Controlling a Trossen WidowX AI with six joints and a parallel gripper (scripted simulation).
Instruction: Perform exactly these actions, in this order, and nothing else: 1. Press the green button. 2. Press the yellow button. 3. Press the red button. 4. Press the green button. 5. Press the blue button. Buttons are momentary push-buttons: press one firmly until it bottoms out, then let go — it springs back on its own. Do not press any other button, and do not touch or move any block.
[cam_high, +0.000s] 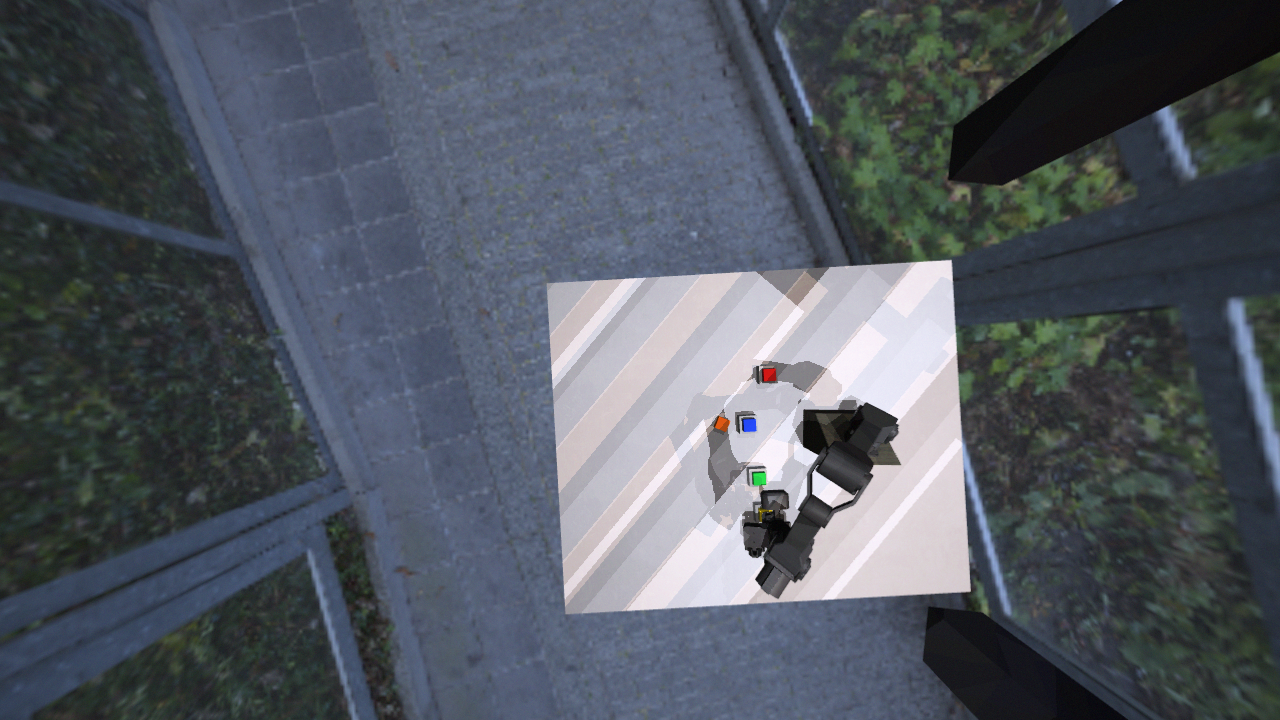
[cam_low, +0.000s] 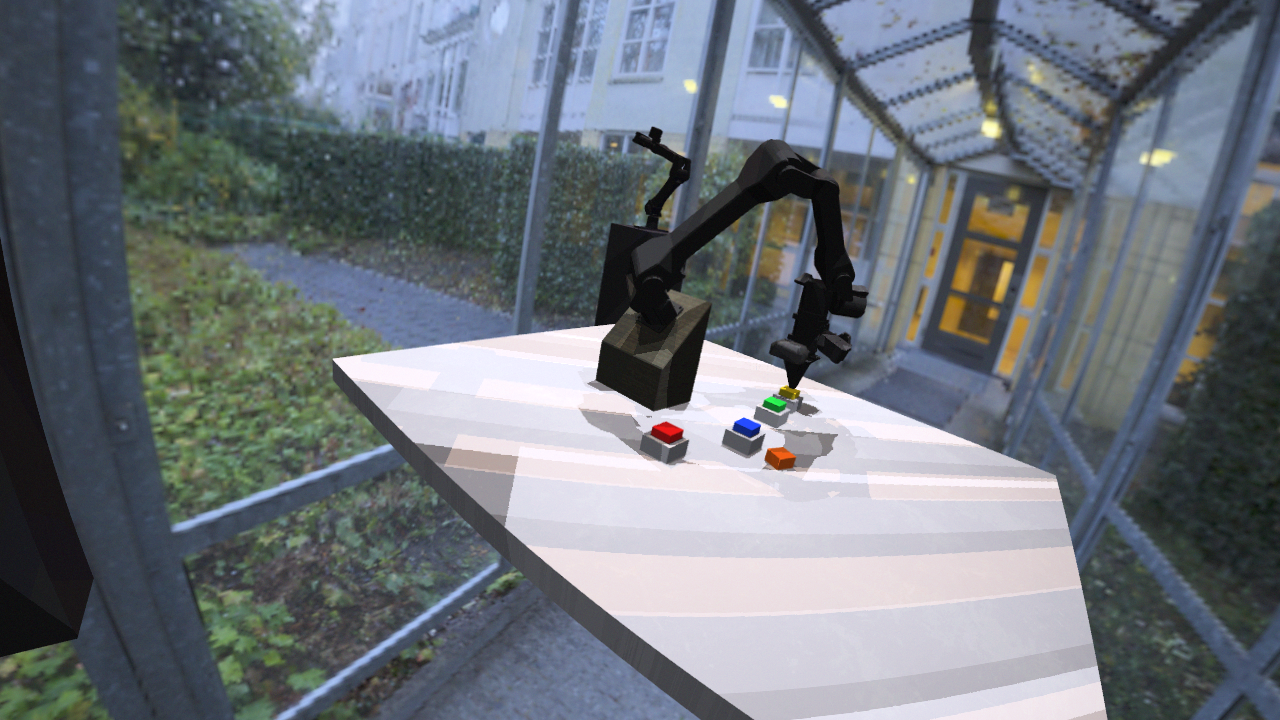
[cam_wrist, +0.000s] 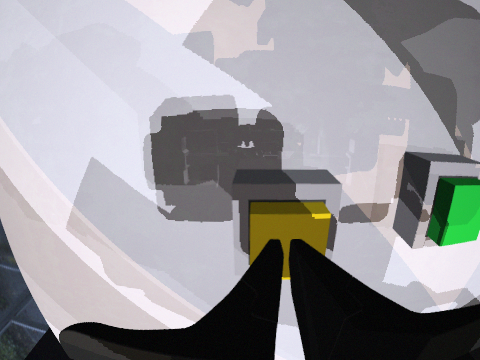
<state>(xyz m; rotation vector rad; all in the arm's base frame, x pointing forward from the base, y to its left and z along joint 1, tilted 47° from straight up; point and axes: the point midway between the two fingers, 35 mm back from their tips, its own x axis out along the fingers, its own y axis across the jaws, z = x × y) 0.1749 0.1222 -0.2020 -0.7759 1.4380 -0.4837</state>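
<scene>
My gripper tip is now 10 mm above the yellow button. Round my gripper tip: blue button: 230 mm to the right, 60 mm ahead, 10 mm below; then green button: 100 mm to the right, 20 mm ahead, 10 mm below; then orange block: 230 mm to the right, 130 mm ahead, 30 mm below.
</scene>
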